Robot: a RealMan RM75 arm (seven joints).
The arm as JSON. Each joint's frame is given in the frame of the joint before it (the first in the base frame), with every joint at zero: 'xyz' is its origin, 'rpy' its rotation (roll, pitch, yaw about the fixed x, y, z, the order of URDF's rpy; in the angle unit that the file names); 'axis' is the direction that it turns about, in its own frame. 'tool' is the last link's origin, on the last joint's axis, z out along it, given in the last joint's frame.
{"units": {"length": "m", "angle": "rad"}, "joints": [
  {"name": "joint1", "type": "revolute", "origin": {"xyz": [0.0, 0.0, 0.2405], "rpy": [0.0, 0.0, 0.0]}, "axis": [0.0, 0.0, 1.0]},
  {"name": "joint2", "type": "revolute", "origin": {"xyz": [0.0, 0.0, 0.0], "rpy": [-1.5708, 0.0, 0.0]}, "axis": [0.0, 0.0, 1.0]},
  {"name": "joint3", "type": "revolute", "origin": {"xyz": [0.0, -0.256, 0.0], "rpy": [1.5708, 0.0, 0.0]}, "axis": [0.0, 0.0, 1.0]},
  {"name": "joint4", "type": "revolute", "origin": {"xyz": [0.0, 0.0, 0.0], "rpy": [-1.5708, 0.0, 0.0]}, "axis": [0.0, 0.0, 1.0]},
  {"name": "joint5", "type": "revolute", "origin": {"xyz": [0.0, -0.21, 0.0], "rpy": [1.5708, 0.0, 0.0]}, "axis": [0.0, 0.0, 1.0]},
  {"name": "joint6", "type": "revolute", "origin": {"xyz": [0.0, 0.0, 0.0], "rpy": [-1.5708, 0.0, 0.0]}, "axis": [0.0, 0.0, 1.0]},
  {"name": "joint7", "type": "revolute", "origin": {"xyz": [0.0, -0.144, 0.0], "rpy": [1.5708, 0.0, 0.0]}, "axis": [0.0, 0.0, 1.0]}
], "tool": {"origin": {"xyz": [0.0, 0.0, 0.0], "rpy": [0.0, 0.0, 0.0]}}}
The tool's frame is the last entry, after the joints.
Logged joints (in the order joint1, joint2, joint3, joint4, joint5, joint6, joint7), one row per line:
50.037 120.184 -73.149 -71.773 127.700 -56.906 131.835
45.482 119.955 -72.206 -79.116 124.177 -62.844 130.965
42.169 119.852 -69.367 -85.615 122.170 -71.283 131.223
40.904 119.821 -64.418 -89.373 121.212 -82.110 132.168
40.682 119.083 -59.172 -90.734 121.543 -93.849 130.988
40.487 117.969 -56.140 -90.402 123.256 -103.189 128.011
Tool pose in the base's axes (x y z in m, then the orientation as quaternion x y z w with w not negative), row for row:
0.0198 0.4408 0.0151 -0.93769 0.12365 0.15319 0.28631
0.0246 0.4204 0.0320 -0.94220 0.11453 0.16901 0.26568
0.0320 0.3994 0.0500 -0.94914 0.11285 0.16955 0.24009
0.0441 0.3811 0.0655 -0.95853 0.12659 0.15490 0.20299
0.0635 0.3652 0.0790 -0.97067 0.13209 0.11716 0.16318
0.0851 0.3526 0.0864 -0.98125 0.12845 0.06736 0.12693
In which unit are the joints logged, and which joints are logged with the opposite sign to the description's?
The joints are logged in degrees. Opposite sign: joint5.
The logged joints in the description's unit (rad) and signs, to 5 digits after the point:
0.87331 2.09761 -1.27669 -1.25268 -2.22879 -0.99320 2.30095
0.79381 2.09361 -1.26023 -1.38083 -2.16730 -1.09683 2.28577
0.73599 2.09181 -1.21068 -1.49426 -2.13227 -1.24412 2.29027
0.71391 2.09127 -1.12431 -1.55985 -2.11555 -1.43309 2.30677
0.71003 2.07839 -1.03275 -1.58361 -2.12133 -1.63797 2.28617
0.70663 2.05895 -0.97983 -1.57781 -2.15122 -1.80099 2.23421

